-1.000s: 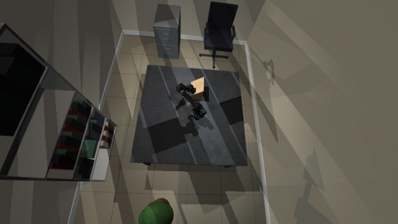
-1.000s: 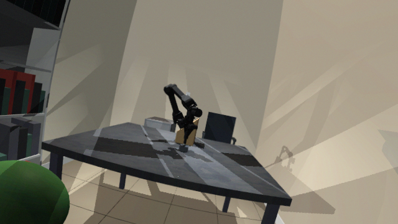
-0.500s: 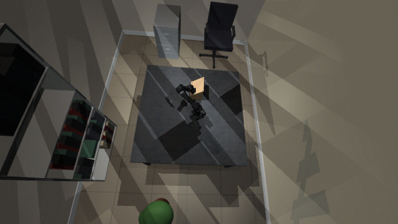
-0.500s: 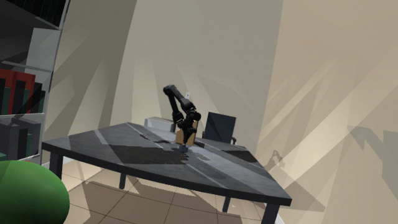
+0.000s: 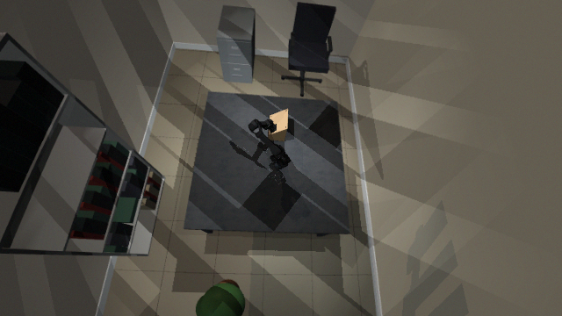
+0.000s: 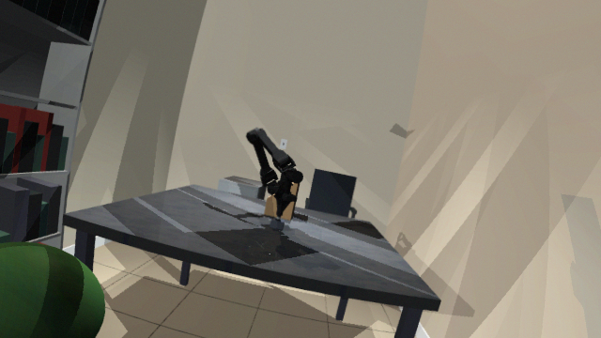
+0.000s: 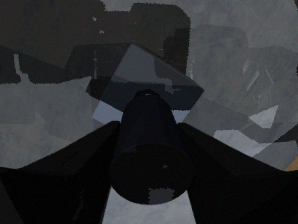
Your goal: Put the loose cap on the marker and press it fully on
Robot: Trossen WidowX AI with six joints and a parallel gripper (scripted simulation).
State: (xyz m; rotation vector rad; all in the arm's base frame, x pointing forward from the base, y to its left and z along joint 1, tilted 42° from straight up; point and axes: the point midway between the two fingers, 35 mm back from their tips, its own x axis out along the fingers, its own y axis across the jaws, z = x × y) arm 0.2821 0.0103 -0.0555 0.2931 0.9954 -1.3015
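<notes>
Right now my gripper tip is 1 cm below the marker cap. The rest, counted from my gripper tip: holder block 6 cm below.
</notes>
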